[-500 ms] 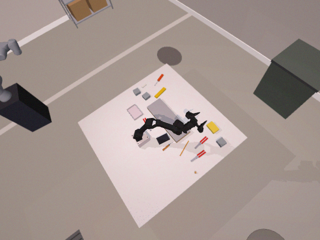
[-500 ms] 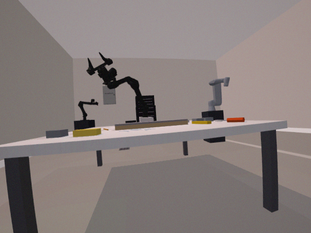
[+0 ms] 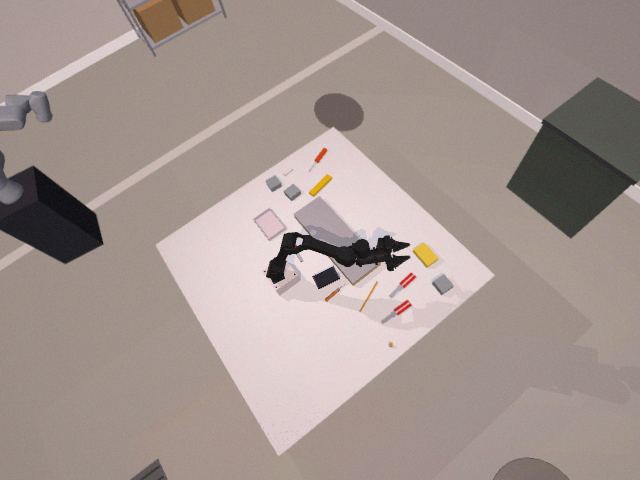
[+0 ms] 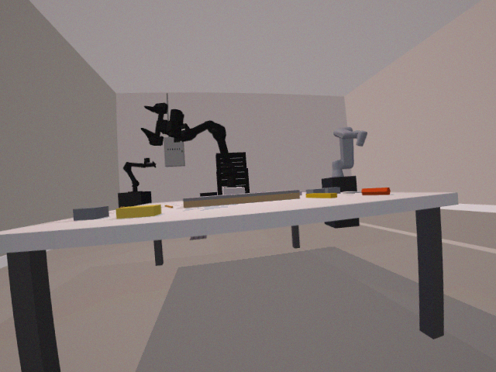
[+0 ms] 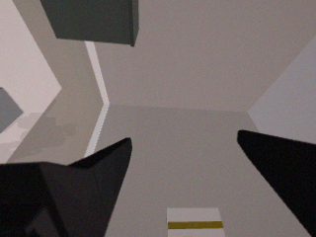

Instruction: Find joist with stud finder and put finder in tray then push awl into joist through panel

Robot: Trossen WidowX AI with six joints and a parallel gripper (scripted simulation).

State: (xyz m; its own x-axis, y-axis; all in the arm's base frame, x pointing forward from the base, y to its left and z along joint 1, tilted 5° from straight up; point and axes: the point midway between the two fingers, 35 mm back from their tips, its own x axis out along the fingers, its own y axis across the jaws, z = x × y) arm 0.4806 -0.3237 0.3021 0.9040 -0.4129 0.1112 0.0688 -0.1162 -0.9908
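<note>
Now: gripper tip 370 mm above the stud finder, 300 mm past it and 200 mm to the right of it. Round my gripper tip: orange pencil: 380 mm below, 180 mm behind, 20 mm to the left; yellow block: 370 mm below, 180 mm ahead, 60 mm to the left; brown piece: 370 mm below, 230 mm to the right, 210 mm behind.
</note>
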